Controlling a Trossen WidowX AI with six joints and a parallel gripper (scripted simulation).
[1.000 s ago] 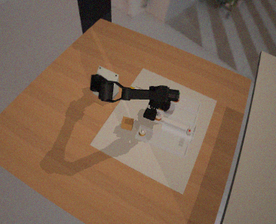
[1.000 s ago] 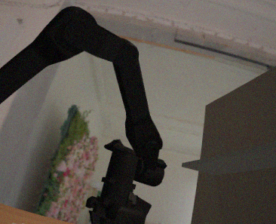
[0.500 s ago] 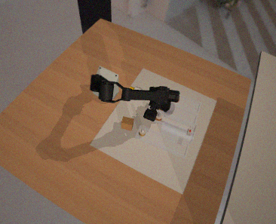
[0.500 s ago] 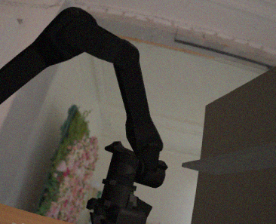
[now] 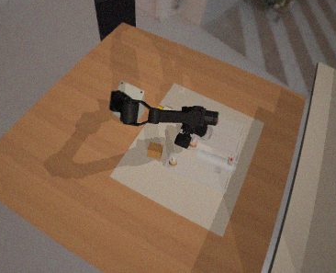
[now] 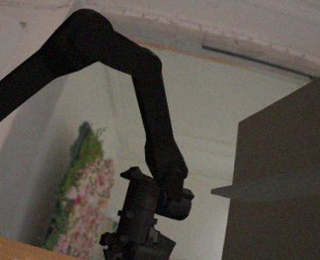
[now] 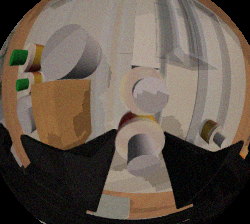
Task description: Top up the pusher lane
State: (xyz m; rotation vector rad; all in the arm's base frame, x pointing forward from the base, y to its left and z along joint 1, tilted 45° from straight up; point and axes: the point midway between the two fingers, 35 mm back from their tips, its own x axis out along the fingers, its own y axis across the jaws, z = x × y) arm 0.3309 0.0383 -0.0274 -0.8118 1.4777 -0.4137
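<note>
The brown box is 10 mm behind my gripper tip and 80 mm to the left of it. Round my gripper tip: clear lane rack (140 mm ahead, 10 mm to the left, 20 mm below); pale pusher part (150 mm ahead, 10 mm above).
</note>
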